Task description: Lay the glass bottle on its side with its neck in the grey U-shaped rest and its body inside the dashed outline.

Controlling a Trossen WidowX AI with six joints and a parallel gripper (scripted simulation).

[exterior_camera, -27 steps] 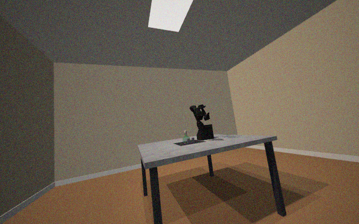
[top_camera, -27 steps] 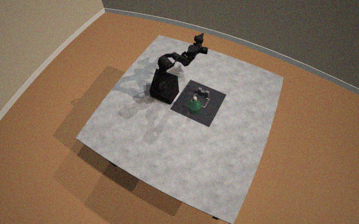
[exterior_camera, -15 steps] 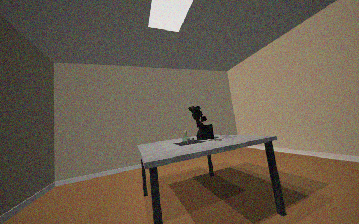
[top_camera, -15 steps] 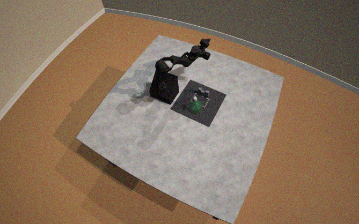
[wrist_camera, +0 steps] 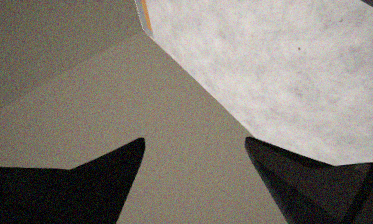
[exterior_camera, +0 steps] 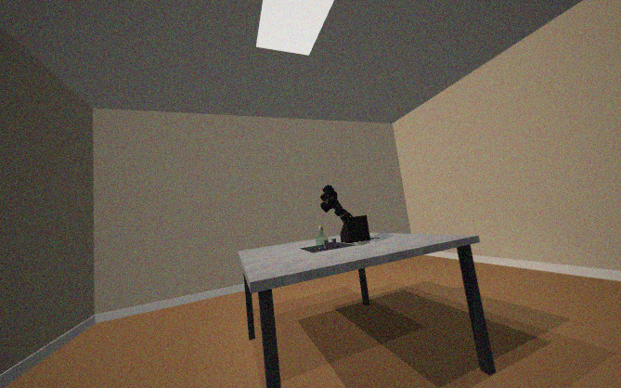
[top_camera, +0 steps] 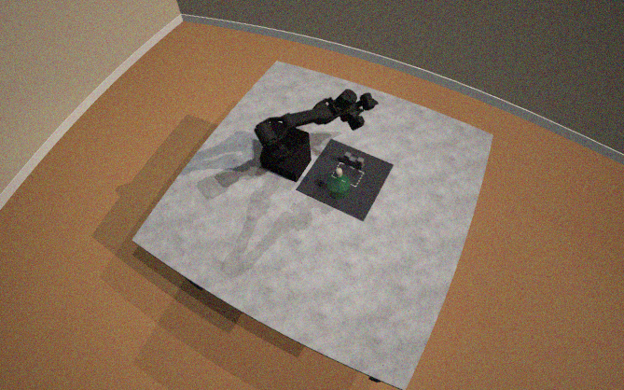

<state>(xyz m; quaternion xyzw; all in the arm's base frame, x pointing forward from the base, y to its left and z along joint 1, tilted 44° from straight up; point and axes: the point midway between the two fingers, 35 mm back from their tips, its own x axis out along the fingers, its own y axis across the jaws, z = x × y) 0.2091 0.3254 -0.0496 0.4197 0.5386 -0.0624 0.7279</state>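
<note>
Right now my gripper tip is 20 mm short of the green glass bottle, 270 mm to the left of it and 180 mm above it. Round my gripper tip: dark mat 10 mm ahead, 200 mm to the right, 260 mm below.
</note>
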